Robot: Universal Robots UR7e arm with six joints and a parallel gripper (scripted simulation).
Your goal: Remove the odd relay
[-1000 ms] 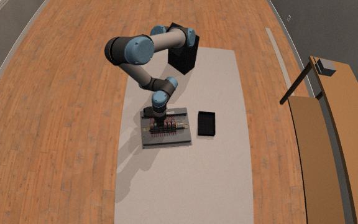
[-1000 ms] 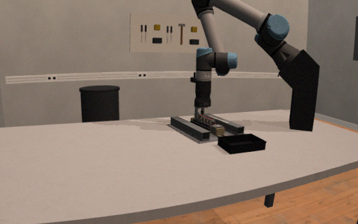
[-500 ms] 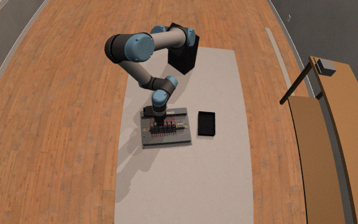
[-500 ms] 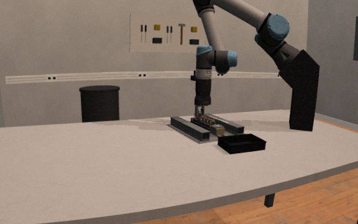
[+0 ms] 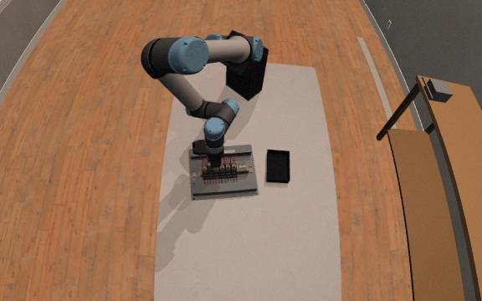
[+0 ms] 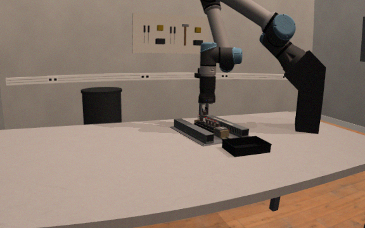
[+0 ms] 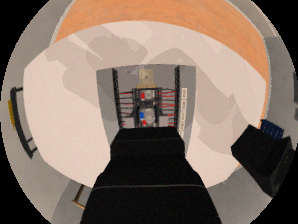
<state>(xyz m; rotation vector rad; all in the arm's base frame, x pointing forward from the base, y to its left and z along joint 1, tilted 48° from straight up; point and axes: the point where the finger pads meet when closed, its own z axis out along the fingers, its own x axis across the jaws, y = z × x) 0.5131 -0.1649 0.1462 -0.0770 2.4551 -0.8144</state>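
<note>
The red-button relay lies 40 mm below my hand, 30 mm to the right of it and 10 mm behind it. Round my hand: grey relay panel (70 mm below, 60 mm to the left, 10 mm ahead); then black parts tray (330 mm to the left, 80 mm below, 50 mm ahead).
</note>
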